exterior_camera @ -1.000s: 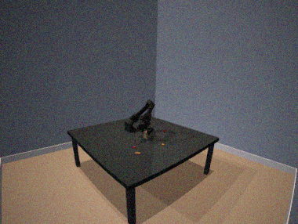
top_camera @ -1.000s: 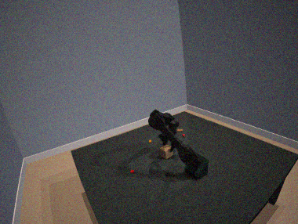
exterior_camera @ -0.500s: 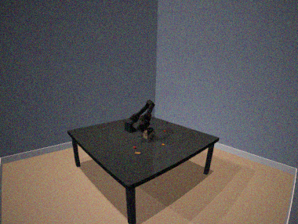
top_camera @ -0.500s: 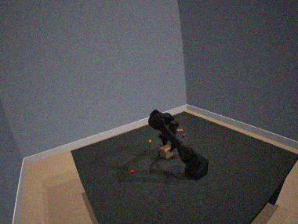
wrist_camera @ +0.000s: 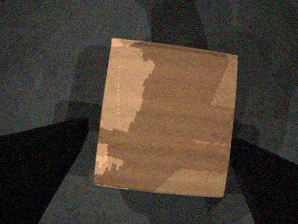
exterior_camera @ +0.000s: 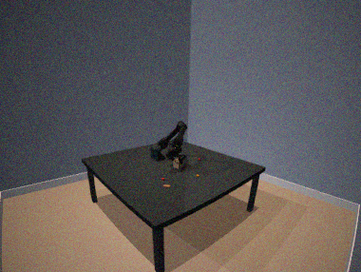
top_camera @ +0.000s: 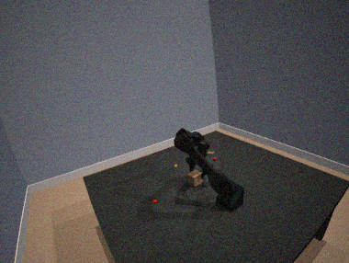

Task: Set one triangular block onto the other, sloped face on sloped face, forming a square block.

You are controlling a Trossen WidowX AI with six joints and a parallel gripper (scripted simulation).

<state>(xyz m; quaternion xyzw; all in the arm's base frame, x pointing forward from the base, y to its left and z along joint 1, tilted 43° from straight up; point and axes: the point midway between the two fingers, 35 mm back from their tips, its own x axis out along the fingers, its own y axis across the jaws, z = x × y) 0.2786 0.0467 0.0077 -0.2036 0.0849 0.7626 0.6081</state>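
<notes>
Now: gripper tip 10 mm to the left of the tan triangular block and 10 mm below it.
</notes>
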